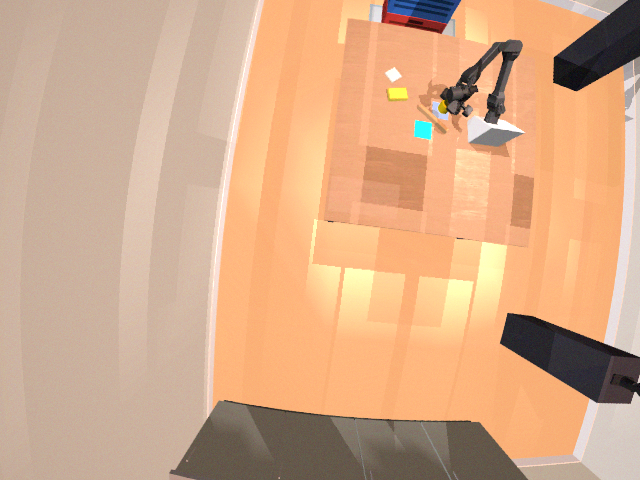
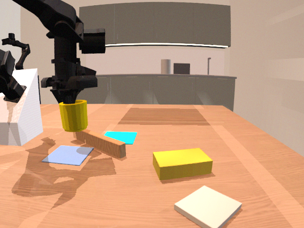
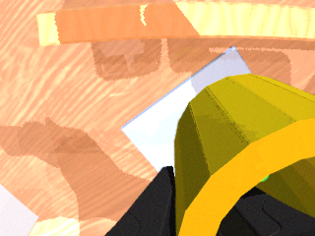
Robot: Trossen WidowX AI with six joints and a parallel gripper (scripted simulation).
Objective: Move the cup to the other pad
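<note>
Now: the cyan pad 110 mm to the left of my gripper tip, 100 mm below it and 100 mm ahead of it. Also, from my gripper tip: yellow cup (20 mm ahead, 10 mm to the right); wooden bar (90 mm below, 60 mm ahead, 30 mm to the left); yellow block (290 mm ahead, 80 mm below, 70 mm to the right).
</note>
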